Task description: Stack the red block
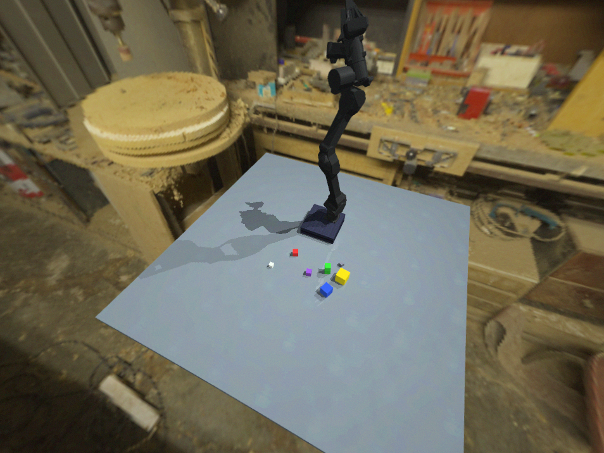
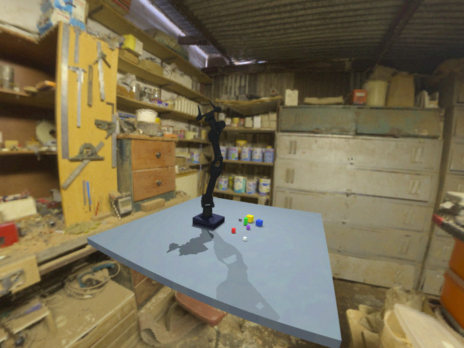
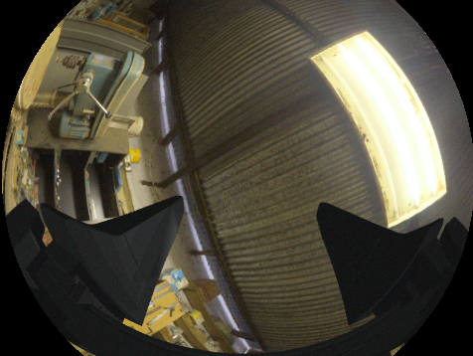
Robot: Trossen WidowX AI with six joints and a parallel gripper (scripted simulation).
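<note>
Right now the red block is 860 mm below my gripper tip and 290 mm ahead of it. Round my gripper tip: yellow block 850 mm below, 300 mm ahead, 250 mm to the left; tiny grey block 860 mm below, 230 mm ahead, 210 mm to the left; purple block 860 mm below, 350 mm ahead, 110 mm to the left.
</note>
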